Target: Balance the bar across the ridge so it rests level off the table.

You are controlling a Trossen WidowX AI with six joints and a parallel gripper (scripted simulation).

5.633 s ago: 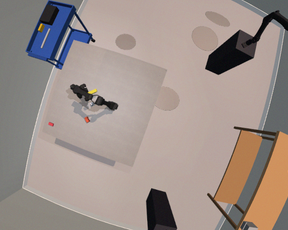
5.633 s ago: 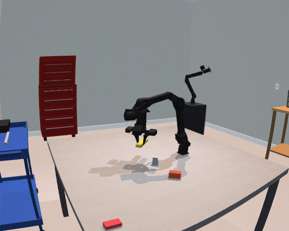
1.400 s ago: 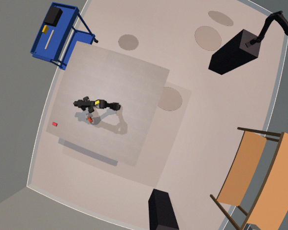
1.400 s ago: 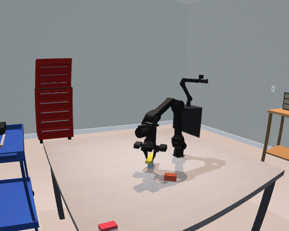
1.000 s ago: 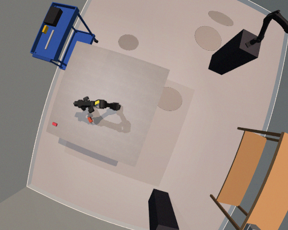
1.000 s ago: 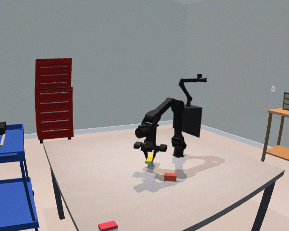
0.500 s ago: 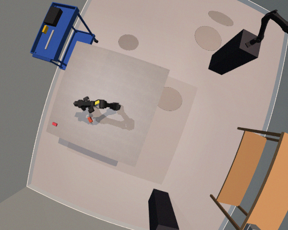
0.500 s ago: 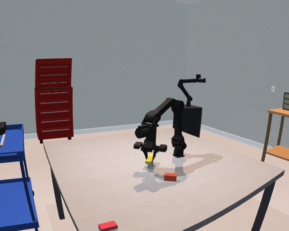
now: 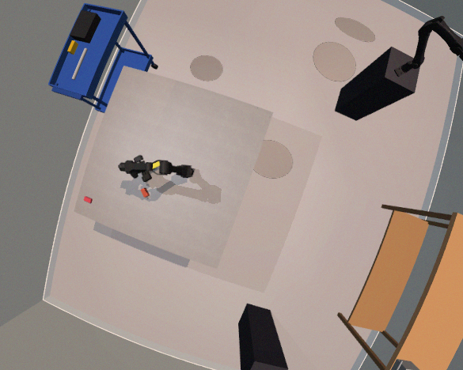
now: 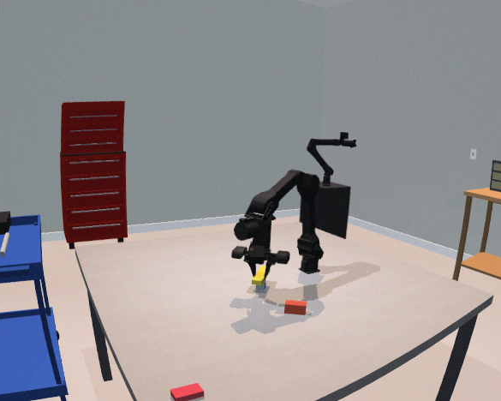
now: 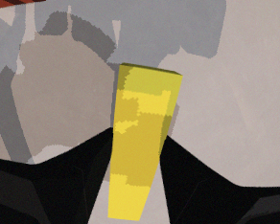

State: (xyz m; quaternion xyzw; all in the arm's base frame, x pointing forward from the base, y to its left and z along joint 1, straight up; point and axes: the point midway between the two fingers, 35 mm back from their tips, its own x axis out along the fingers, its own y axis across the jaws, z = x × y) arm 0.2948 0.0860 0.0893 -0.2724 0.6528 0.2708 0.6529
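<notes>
My gripper tip is now 2 cm to the left of the yellow bar and 2 cm past it. Also, from my gripper tip: red block: 45 cm ahead, 41 cm to the left, 5 cm below; orange block: 18 cm to the left, 4 cm below, 2 cm behind.
</notes>
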